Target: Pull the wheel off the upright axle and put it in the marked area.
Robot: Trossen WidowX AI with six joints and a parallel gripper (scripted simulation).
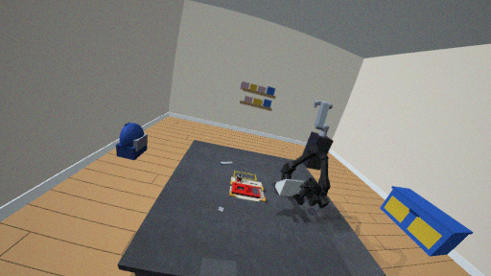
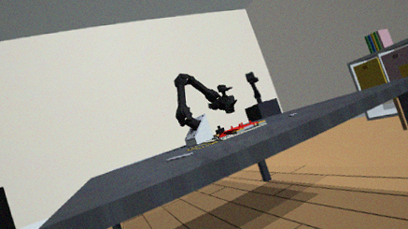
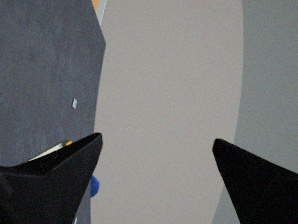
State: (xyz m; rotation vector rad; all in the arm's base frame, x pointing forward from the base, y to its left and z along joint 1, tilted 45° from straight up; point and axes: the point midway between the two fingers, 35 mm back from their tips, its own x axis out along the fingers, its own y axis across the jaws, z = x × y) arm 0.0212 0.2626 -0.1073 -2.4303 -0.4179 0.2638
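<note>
The grey wheel is 290 mm ahead of my gripper tip, 310 mm to the right of it and 180 mm below it. Round my gripper tip: upright axle: 300 mm ahead, 310 mm to the right, 180 mm below.
</note>
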